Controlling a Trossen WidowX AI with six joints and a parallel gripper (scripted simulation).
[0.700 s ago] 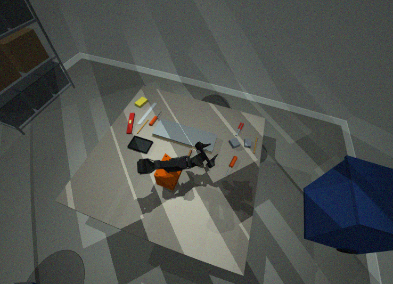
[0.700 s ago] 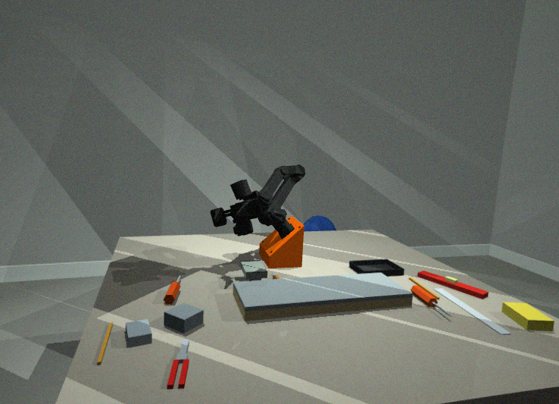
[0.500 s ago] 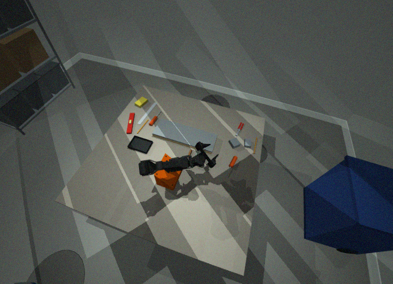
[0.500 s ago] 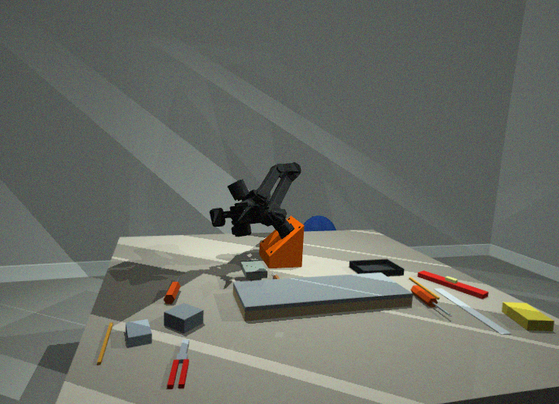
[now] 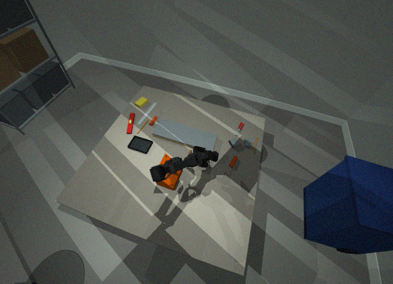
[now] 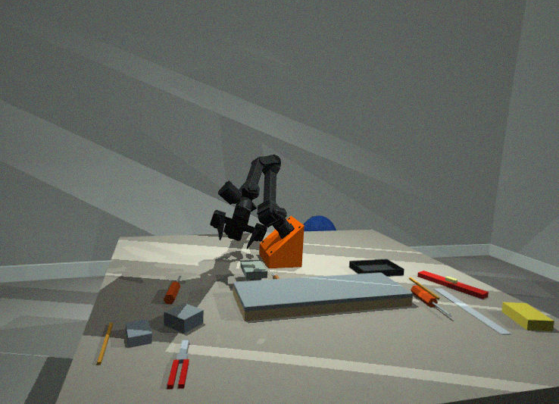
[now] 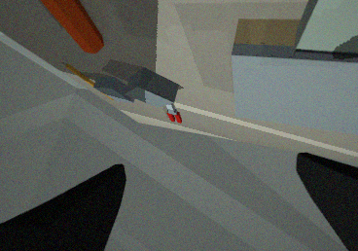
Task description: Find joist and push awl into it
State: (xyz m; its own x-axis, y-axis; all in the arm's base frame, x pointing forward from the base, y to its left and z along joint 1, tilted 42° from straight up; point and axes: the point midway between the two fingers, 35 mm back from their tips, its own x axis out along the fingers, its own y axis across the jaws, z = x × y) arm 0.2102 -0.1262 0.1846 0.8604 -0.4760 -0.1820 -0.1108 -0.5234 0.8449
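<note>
Right now the stud finder is 2 cm behind my gripper tip, 7 cm to the left of it and 13 cm below it. The rest, counted from my gripper tip: awl 5 cm behind, 15 cm to the left, 14 cm below; then ruler 21 cm ahead, 70 cm to the left, 14 cm below; then black tray 12 cm behind, 55 cm to the left, 13 cm below.
</note>
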